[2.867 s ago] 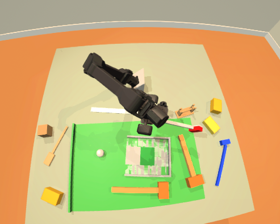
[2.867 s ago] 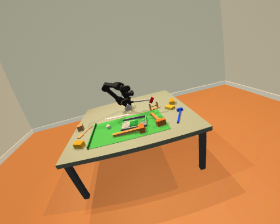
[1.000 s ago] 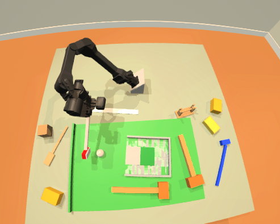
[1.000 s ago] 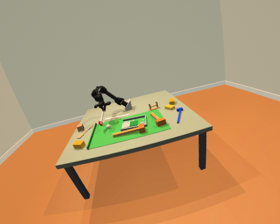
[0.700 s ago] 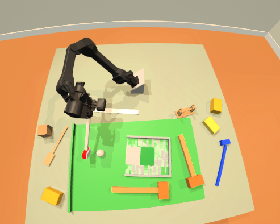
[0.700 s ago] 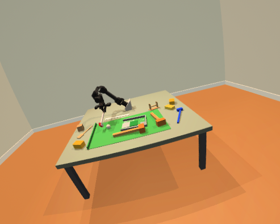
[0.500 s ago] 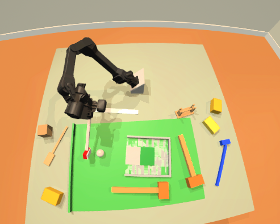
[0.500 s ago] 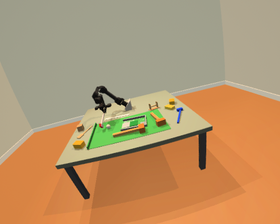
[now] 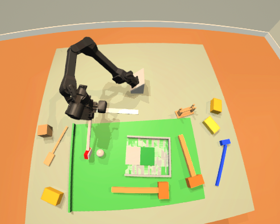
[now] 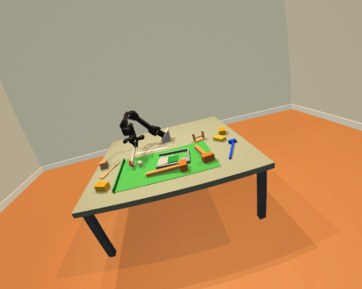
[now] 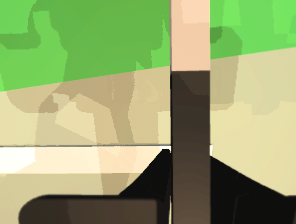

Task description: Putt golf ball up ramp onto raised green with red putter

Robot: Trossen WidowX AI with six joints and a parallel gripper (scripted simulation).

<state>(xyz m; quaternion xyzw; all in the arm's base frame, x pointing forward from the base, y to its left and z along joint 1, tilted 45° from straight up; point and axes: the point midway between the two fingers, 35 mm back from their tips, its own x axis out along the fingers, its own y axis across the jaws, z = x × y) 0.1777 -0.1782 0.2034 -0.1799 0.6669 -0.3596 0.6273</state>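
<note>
Right now my gripper tip is 2 cm past the white strip, 12 cm to the right of it and 7 cm above it. The rest, counted from my gripper tip: white golf ball (23 cm ahead, 2 cm to the left, 5 cm below); then wooden paddle (17 cm ahead, 26 cm to the right, 7 cm below); then tan block (6 cm ahead, 32 cm to the right, 5 cm below).
</note>
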